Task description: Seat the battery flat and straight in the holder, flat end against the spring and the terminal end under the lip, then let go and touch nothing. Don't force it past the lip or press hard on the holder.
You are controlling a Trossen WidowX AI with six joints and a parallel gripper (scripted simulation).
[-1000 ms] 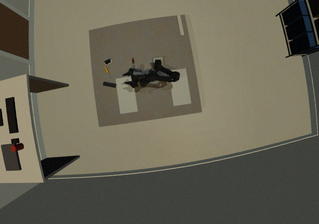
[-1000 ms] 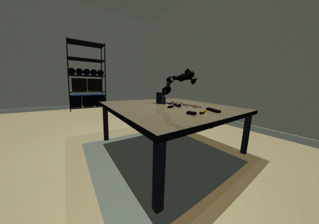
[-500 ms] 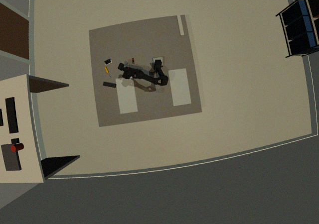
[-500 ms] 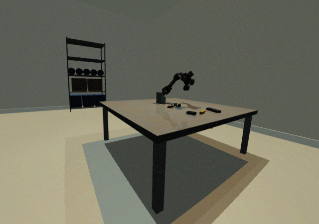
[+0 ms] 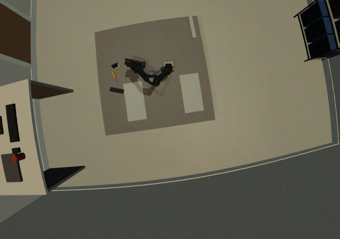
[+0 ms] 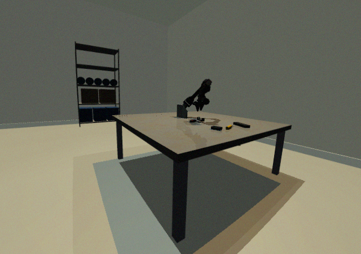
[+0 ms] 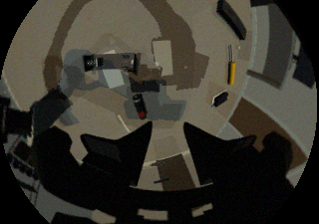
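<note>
Right now the battery is 90 mm below my gripper tip, 40 mm behind it and 30 mm to the right of it. From my gripper tip the other things lie so: yellow screwdriver: 280 mm ahead, 100 mm to the left, 90 mm below; then flat black bar: 270 mm ahead, 250 mm to the left, 90 mm below.
</note>
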